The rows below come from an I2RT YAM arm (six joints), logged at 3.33 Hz.
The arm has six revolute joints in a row. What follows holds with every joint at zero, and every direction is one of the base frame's.
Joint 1 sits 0.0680 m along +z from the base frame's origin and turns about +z.
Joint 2 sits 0.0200 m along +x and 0.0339 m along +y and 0.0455 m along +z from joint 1 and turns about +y.
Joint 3 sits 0.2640 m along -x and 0.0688 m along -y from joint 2 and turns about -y.
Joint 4 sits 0.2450 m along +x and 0.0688 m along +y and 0.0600 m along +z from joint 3 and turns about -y.
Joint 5 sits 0.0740 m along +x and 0.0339 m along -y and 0.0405 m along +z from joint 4 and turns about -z.
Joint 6 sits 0.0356 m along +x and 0.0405 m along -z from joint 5 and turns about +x.
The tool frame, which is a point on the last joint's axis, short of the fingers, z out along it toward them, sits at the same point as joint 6; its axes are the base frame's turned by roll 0.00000, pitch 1.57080 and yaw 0.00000 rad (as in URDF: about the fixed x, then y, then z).
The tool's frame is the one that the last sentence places.
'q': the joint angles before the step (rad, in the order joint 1, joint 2, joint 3, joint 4, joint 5, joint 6). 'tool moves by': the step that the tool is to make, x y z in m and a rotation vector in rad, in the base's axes. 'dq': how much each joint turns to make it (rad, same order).
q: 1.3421, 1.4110, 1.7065, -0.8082, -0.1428, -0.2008
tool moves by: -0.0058, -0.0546, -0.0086, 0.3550, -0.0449, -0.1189
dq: -0.0159, -0.3137, -0.4044, 0.4537, 0.0843, 0.0709
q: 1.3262, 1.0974, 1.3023, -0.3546, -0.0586, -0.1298
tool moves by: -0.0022, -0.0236, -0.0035, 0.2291, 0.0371, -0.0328
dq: -0.0144, -0.1277, -0.1713, 0.2612, 0.0146, 0.0936
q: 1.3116, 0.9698, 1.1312, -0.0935, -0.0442, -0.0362
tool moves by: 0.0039, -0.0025, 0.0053, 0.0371, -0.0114, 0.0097
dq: -0.0271, -0.0018, 0.0039, 0.0332, -0.0368, 0.0022
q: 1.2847, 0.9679, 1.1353, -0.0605, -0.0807, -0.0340
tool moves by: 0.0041, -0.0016, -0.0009, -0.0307, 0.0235, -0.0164
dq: -0.0215, 0.0020, 0.0134, -0.0465, -0.0039, 0.0139
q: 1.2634, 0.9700, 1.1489, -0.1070, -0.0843, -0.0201
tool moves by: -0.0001, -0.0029, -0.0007, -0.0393, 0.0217, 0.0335
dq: -0.0113, -0.0038, 0.0161, -0.0628, -0.0443, 0.0109
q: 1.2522, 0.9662, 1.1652, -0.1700, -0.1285, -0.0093
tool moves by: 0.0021, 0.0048, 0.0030, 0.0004, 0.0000, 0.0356
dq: -0.0098, 0.0236, 0.0212, 0.0029, -0.0454, 0.0015
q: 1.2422, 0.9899, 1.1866, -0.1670, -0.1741, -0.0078
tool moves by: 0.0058, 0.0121, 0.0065, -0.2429, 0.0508, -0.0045
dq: -0.0069, 0.1126, 0.1969, -0.3360, 0.0006, -0.0316
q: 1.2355, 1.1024, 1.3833, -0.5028, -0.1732, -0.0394
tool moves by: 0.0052, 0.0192, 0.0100, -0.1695, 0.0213, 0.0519
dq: 0.0003, 0.1417, 0.2059, -0.2409, -0.0382, -0.0506
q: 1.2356, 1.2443, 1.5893, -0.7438, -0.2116, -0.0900
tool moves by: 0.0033, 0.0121, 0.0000, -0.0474, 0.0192, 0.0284
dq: -0.0003, 0.0611, 0.0634, -0.0556, -0.0272, -0.0098
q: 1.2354, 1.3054, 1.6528, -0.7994, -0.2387, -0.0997
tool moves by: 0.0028, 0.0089, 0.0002, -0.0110, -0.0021, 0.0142
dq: -0.0003, 0.0366, 0.0319, -0.0079, -0.0105, -0.0118
